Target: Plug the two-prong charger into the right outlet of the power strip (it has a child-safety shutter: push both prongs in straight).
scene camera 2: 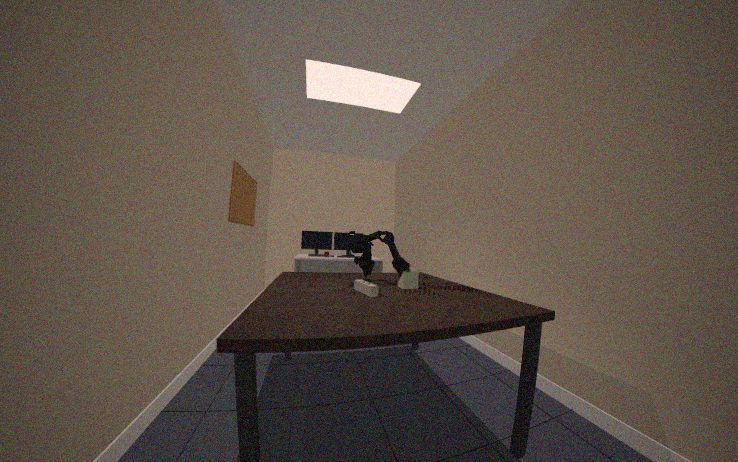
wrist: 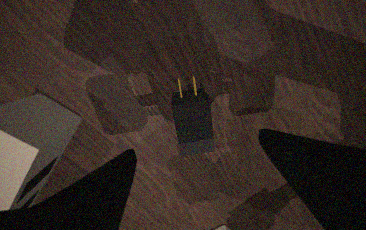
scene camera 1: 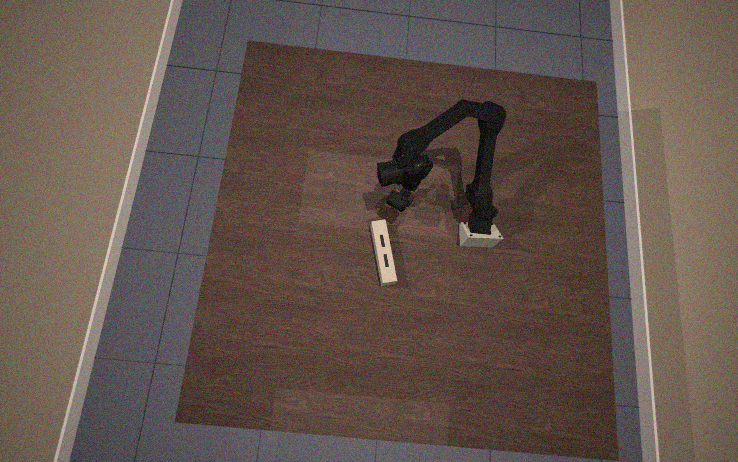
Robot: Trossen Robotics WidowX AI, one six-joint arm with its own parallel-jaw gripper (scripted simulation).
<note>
The gripper [wrist: 196, 144] is open, holding nothing. Further things: a black two-prong charger [wrist: 191, 109].
</note>
